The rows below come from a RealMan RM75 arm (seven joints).
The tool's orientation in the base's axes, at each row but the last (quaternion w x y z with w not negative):
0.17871, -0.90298, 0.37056, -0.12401
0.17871, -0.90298, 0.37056, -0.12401
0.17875, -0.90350, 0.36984, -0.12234
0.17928, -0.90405, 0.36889, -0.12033
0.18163, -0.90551, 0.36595, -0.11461
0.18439, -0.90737, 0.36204, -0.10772
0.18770, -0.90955, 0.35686, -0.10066
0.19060, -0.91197, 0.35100, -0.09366
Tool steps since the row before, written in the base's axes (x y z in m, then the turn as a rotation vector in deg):
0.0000, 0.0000, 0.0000, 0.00, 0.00, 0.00
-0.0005, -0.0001, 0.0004, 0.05, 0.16, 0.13
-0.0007, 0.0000, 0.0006, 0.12, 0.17, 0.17
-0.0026, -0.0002, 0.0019, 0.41, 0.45, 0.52
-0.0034, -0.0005, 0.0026, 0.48, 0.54, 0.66
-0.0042, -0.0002, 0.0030, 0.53, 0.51, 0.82
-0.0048, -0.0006, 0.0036, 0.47, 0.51, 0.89
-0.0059, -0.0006, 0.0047, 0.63, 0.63, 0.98
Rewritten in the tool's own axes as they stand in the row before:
0.0000, 0.0000, 0.0000, 0.00, 0.00, 0.00
-0.0002, 0.0002, -0.0006, -0.07, -0.19, -0.06
-0.0004, 0.0002, -0.0008, -0.02, -0.26, -0.07
-0.0015, 0.0010, -0.0027, 0.01, -0.77, -0.22
-0.0019, 0.0014, -0.0036, 0.01, -0.93, -0.30
-0.0027, 0.0015, -0.0042, 0.07, -1.01, -0.44
-0.0029, 0.0019, -0.0050, 0.03, -1.00, -0.52
-0.0038, 0.0020, -0.0062, 0.07, -1.21, -0.52

